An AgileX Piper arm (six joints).
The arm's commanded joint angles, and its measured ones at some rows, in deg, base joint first. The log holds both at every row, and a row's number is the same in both.
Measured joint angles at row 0:
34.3 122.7 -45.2 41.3 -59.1 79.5
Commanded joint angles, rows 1 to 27:
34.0 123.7 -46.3 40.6 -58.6 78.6
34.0 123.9 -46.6 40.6 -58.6 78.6
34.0 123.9 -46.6 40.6 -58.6 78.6
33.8 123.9 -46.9 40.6 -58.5 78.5
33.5 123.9 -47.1 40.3 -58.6 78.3
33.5 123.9 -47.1 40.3 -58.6 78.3
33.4 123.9 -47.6 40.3 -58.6 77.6
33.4 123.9 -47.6 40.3 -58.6 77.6
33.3 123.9 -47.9 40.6 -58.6 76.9
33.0 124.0 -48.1 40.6 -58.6 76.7
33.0 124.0 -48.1 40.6 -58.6 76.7
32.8 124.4 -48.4 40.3 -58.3 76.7
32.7 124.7 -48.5 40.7 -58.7 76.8
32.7 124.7 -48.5 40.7 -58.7 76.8
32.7 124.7 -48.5 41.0 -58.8 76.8
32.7 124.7 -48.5 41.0 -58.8 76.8
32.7 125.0 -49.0 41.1 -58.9 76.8
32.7 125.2 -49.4 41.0 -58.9 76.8
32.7 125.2 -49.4 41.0 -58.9 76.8
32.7 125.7 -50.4 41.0 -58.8 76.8
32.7 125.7 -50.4 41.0 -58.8 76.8
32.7 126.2 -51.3 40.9 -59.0 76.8
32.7 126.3 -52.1 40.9 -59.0 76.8
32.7 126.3 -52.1 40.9 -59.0 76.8
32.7 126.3 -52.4 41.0 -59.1 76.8
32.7 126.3 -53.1 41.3 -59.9 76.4
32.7 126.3 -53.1 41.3 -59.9 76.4
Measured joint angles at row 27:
33.2 125.7 -50.5 42.6 -57.8 77.3
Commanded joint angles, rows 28 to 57:
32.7 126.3 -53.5 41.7 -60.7 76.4
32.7 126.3 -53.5 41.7 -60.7 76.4
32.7 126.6 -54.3 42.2 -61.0 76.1
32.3 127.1 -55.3 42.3 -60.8 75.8
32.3 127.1 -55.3 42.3 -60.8 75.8
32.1 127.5 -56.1 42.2 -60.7 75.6
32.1 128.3 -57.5 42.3 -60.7 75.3
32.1 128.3 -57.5 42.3 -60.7 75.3
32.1 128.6 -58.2 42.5 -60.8 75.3
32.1 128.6 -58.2 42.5 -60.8 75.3
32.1 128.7 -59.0 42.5 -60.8 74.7
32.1 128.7 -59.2 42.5 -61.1 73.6
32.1 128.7 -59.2 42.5 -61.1 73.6
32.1 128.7 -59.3 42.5 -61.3 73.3
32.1 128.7 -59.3 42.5 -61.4 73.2
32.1 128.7 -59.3 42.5 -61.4 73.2
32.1 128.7 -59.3 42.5 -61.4 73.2
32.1 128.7 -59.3 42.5 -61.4 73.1
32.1 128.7 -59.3 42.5 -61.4 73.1
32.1 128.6 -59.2 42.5 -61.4 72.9
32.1 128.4 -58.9 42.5 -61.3 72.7
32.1 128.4 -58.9 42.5 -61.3 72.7
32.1 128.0 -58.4 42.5 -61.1 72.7
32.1 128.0 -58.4 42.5 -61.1 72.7
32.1 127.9 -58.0 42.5 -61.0 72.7
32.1 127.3 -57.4 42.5 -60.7 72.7
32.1 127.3 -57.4 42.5 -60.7 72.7
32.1 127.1 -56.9 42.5 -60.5 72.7
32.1 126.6 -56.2 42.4 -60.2 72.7
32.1 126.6 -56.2 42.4 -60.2 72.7
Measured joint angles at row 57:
33.9 126.9 -54.4 48.5 -56.3 73.4
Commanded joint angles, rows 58 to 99:
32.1 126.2 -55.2 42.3 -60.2 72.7
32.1 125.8 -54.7 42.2 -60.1 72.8
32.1 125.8 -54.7 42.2 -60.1 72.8
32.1 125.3 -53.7 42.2 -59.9 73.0
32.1 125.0 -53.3 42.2 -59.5 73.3
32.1 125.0 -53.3 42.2 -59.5 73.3
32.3 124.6 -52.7 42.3 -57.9 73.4
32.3 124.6 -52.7 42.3 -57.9 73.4
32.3 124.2 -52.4 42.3 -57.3 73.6
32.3 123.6 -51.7 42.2 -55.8 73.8
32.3 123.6 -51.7 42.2 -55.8 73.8
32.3 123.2 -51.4 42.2 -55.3 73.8
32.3 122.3 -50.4 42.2 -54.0 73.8
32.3 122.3 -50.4 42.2 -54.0 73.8
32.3 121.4 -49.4 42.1 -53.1 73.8
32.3 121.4 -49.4 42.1 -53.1 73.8
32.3 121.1 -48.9 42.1 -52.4 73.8
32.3 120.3 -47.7 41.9 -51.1 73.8
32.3 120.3 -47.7 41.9 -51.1 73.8
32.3 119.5 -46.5 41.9 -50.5 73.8
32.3 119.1 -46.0 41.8 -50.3 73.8
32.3 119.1 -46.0 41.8 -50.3 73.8
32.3 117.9 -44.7 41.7 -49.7 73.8
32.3 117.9 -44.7 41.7 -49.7 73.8
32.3 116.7 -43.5 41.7 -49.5 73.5
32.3 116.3 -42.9 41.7 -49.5 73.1
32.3 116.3 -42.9 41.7 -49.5 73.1
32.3 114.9 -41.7 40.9 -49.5 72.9
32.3 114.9 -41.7 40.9 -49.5 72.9
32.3 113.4 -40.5 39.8 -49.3 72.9
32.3 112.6 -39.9 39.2 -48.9 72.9
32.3 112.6 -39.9 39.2 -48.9 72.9
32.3 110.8 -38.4 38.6 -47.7 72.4
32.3 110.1 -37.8 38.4 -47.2 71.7
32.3 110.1 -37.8 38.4 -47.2 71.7
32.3 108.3 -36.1 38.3 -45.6 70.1
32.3 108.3 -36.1 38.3 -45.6 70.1
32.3 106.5 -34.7 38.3 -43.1 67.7
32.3 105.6 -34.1 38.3 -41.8 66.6
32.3 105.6 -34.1 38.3 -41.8 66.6
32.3 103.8 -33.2 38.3 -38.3 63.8
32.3 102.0 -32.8 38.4 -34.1 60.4
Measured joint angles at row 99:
32.5 104.9 -33.5 39.1 -39.6 65.7
